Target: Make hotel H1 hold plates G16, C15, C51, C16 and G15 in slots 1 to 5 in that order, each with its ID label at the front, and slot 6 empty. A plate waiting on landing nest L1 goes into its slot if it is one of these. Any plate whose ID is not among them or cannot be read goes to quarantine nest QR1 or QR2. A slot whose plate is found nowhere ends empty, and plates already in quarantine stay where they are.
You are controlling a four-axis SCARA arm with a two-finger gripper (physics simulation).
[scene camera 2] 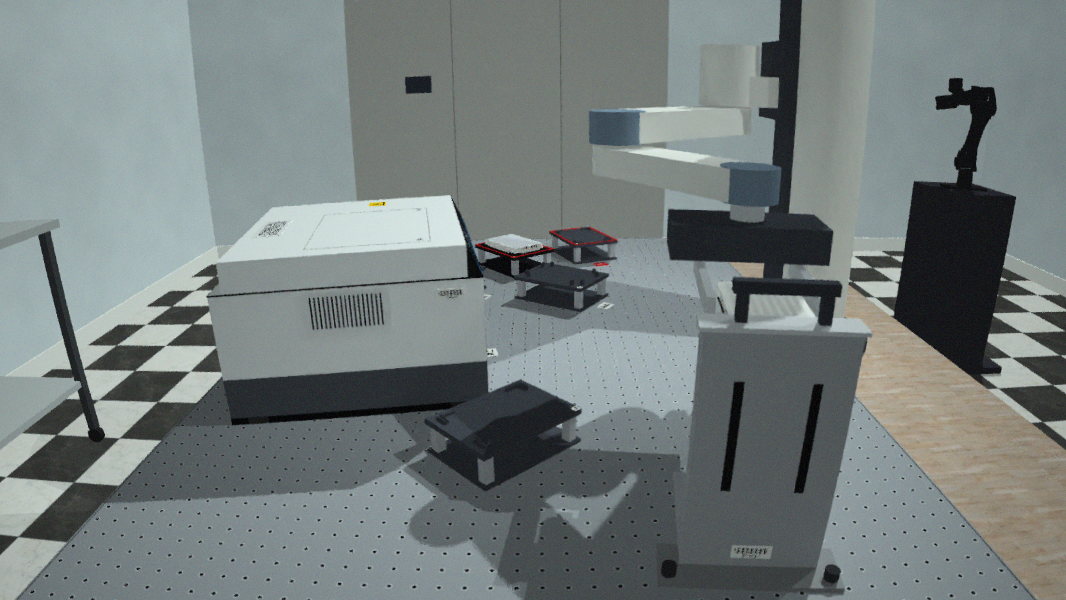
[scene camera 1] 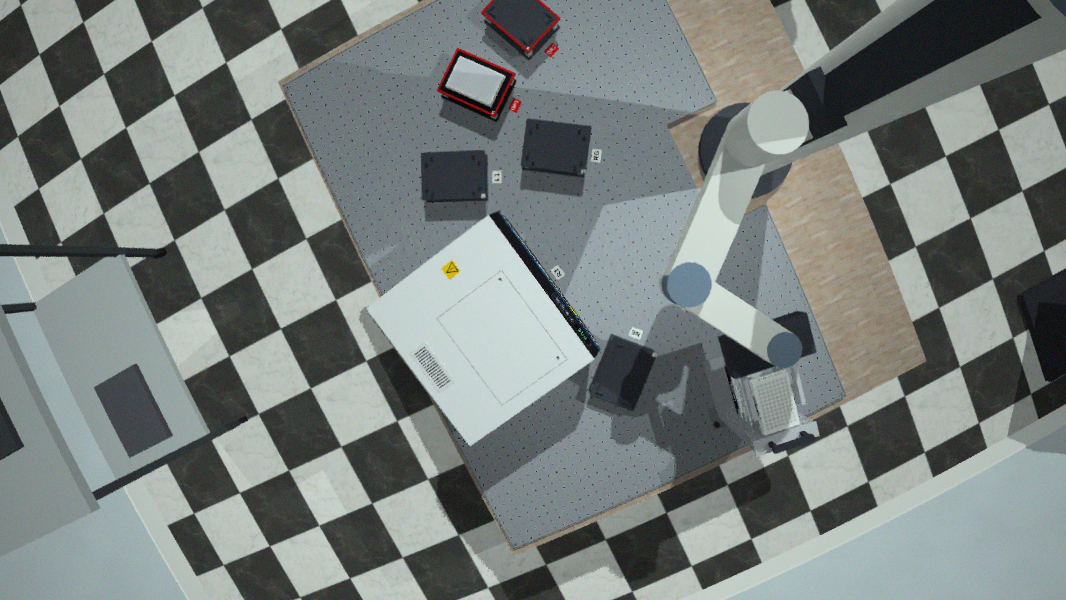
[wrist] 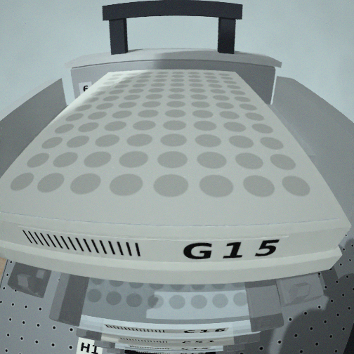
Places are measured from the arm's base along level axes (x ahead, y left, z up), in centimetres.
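Pixels of known places: gripper, fingertip midpoint: point(scene camera 2: 769, 309) point(scene camera 1: 778, 411).
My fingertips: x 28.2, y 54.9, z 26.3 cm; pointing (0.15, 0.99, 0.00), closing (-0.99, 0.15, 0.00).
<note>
For each thing: its top centre in the pictures, then the offset to it from my fingertips. "*": a spot on its surface instead.
- plate G15, top centre: point(scene camera 2: 766, 302) point(scene camera 1: 776, 403) dx -0.3, dy -1.8, dz +0.1 cm
- Landing nest L1, top centre: point(scene camera 1: 452, 174) dx +43.3, dy -81.4, dz -19.1 cm
- white plate, top centre: point(scene camera 2: 513, 241) point(scene camera 1: 474, 79) dx +27.9, dy -100.0, dz -18.6 cm
- large white machine, top centre: point(scene camera 2: 352, 222) point(scene camera 1: 478, 333) dx +51.2, dy -43.8, dz -0.7 cm
- Bare nest N6, top centre: point(scene camera 2: 503, 409) point(scene camera 1: 623, 374) dx +26.5, dy -17.0, dz -19.4 cm
- Bare nest RG, top centre: point(scene camera 2: 561, 270) point(scene camera 1: 556, 144) dx +16.9, dy -76.3, dz -19.1 cm
- hotel's black handle, surface spot: point(scene camera 2: 787, 286) * dx +1.2, dy +6.6, dz +4.5 cm
My gripper point(scene camera 1: 769, 396) point(scene camera 2: 769, 301) point(wrist: 166, 89) is shut on plate G15 point(scene camera 1: 774, 402) point(wrist: 172, 160), its fingers at the long sides, fingertips partly hidden. It holds the plate level, slightly above the slot 6 ledges at the top of hotel H1 point(scene camera 1: 762, 444) point(scene camera 2: 772, 417) point(wrist: 170, 63), G15 label facing front. Below in the wrist view, past a gap, are C16 point(wrist: 200, 300), then the labels of C51 point(wrist: 197, 342) and C15 point(wrist: 195, 348); the lowest part is cut off. Landing nest L1 point(scene camera 1: 454, 175) is bare. A white plate point(scene camera 1: 475, 80) point(scene camera 2: 512, 242) lies on one red-rimmed quarantine nest; the other point(scene camera 1: 520, 20) point(scene camera 2: 583, 236) is bare.
A large white machine point(scene camera 1: 477, 335) point(scene camera 2: 346, 275) stands left of the hotel. Bare nest N6 point(scene camera 1: 622, 372) point(scene camera 2: 503, 417) lies between them. Bare nest RG point(scene camera 1: 555, 146) point(scene camera 2: 566, 277) stands beside L1. The hotel's black handle point(scene camera 2: 787, 286) point(wrist: 172, 10) rises behind G15.
</note>
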